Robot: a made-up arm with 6 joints.
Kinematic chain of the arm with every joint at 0, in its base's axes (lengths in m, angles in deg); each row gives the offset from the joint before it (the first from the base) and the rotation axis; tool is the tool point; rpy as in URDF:
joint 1: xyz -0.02 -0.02 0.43 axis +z
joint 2: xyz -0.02 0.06 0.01 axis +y
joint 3: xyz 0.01 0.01 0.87 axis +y
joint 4: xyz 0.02 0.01 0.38 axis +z
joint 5: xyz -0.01 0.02 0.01 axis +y
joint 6: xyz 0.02 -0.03 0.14 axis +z
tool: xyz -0.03 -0.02 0 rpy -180 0 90
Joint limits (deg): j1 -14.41..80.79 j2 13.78..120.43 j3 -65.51..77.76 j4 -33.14..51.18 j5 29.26..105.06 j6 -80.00..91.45
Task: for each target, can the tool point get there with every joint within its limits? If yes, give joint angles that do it. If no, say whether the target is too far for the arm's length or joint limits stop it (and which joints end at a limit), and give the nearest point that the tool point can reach.
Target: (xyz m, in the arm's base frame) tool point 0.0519 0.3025 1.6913
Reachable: yes | joints 60.11 29.57 -52.71 35.44 41.88 5.08
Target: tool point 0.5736 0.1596 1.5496
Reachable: yes | joints 9.74 38.82 -48.19 15.00 79.48 16.10
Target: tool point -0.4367 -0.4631 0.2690
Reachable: no: joint limits stop it (at a limit: joint 1, joint 2, joint 3, joint 6) | nearest point 0.4533 -0.1305 -0.2985 | short by 1.107 m
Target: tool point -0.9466 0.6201 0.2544
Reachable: no: joint limits stop it (at a limit: joint 1, joint 3, joint 4, joint 5, joint 6) | nearest point -0.0681 0.8618 0.1147 | short by 0.922 m
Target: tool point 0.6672 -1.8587 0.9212
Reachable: no: too far | nearest point 1.0602 -0.3291 0.9212 | short by 1.579 m
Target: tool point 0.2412 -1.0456 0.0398
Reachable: no: joint limits stop it (at a limit: joint 1, joint 3, joint 4) | nearest point 0.6692 -0.2264 -0.1198 | short by 0.938 m
